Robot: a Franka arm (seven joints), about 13 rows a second.
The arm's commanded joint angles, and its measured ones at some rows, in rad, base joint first. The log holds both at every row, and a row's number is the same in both.
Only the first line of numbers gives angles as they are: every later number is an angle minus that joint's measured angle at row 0.
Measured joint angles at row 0:
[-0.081 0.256 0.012 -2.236 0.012 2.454 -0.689]
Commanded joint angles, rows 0 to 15:
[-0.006 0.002 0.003 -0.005 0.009 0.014 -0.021]
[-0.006 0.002 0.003 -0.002 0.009 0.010 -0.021]
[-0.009 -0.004 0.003 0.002 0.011 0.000 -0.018]
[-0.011 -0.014 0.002 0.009 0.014 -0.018 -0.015]
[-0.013 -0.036 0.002 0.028 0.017 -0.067 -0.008]
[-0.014 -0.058 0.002 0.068 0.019 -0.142 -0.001]
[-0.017 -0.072 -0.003 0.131 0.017 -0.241 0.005]
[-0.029 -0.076 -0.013 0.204 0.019 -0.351 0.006]
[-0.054 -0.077 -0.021 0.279 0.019 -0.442 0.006]
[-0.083 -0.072 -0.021 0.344 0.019 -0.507 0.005]
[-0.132 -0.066 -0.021 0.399 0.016 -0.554 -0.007]
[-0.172 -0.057 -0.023 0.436 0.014 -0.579 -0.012]
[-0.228 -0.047 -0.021 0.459 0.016 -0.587 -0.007]
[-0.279 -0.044 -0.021 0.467 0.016 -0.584 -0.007]
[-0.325 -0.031 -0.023 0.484 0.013 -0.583 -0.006]
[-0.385 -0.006 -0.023 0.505 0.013 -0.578 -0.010]
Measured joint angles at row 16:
[-0.295 -0.062 -0.035 0.443 0.003 -0.563 0.001]
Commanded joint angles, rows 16 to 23:
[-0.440 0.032 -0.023 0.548 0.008 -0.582 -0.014]
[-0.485 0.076 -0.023 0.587 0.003 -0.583 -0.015]
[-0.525 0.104 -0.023 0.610 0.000 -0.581 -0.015]
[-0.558 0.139 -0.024 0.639 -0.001 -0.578 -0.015]
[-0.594 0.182 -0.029 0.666 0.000 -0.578 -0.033]
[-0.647 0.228 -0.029 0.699 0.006 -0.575 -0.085]
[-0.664 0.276 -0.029 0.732 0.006 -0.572 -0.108]
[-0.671 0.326 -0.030 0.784 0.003 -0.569 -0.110]
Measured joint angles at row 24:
[-0.646 0.220 -0.041 0.660 0.001 -0.557 -0.084]
